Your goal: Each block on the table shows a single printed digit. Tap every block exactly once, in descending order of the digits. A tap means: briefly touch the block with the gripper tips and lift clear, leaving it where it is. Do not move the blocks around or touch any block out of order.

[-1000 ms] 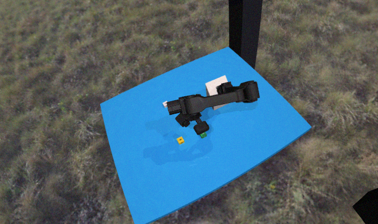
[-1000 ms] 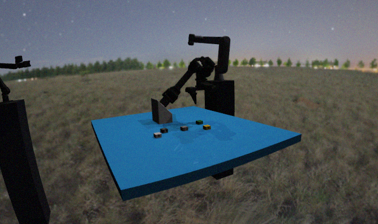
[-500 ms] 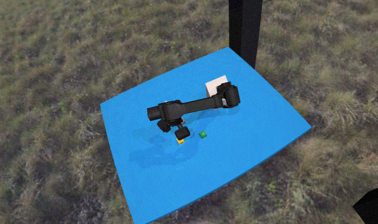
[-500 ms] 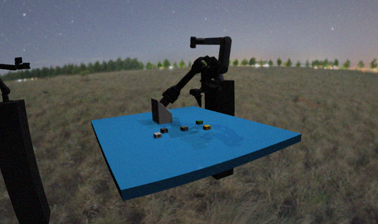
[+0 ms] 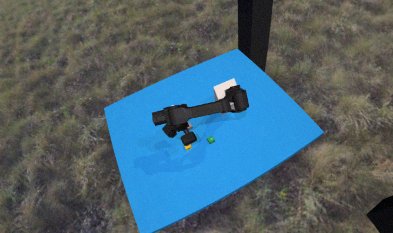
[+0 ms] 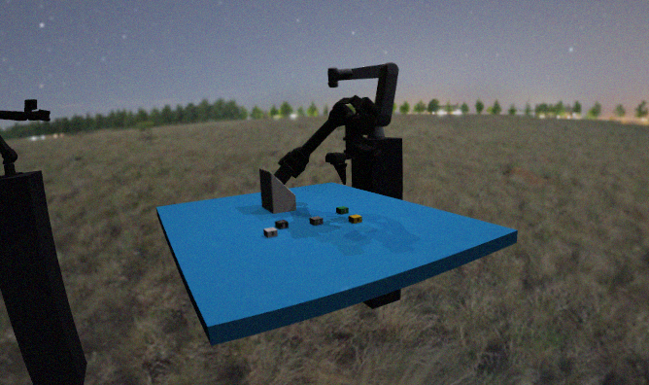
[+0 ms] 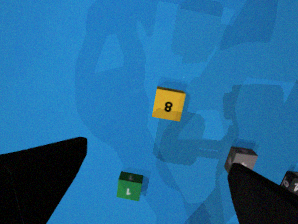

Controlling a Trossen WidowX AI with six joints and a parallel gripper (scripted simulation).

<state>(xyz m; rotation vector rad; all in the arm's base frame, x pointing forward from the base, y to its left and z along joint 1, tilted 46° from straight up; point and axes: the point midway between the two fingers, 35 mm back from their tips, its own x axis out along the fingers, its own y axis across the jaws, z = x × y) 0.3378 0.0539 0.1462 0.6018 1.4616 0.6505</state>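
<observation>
My gripper tip is now 1 cm short of the yellow block, 1 cm to the left of it and 12 cm above it. From my gripper tip the other things lie so: black block: 7 cm behind, 23 cm to the right, 12 cm below; green block: 12 cm behind, 2 cm to the left, 12 cm below; grey block: 5 cm behind, 12 cm to the right, 12 cm below.
</observation>
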